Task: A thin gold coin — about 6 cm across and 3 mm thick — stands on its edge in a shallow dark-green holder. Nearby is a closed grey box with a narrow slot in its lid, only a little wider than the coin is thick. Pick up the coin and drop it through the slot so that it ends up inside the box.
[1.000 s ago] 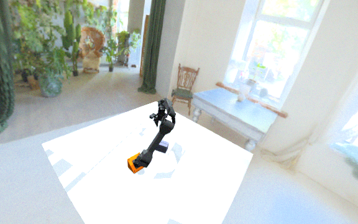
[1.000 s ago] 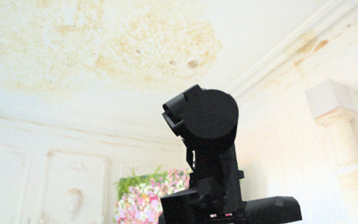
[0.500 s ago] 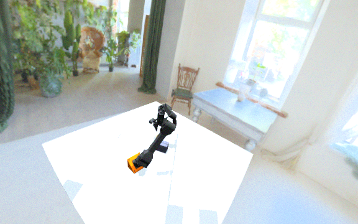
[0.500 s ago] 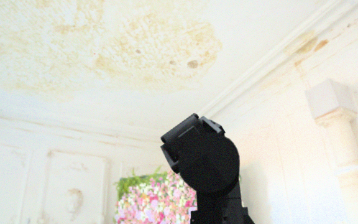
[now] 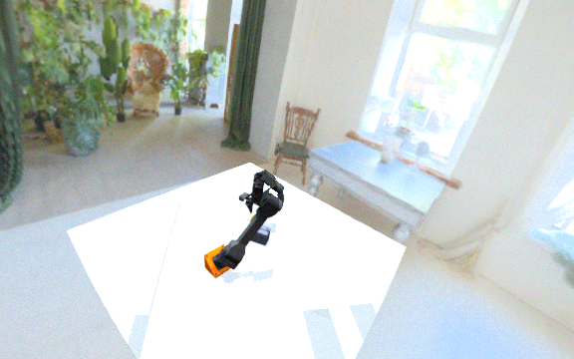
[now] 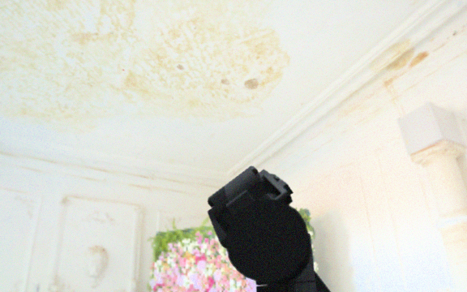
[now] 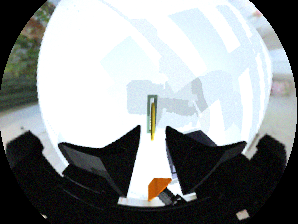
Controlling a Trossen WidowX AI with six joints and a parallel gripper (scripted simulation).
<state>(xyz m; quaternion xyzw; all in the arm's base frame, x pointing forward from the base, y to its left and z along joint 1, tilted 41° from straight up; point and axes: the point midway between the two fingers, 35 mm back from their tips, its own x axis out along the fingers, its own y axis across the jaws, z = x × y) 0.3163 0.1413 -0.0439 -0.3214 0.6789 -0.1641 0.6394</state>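
The gold coin is 3 cm below my gripper tip.
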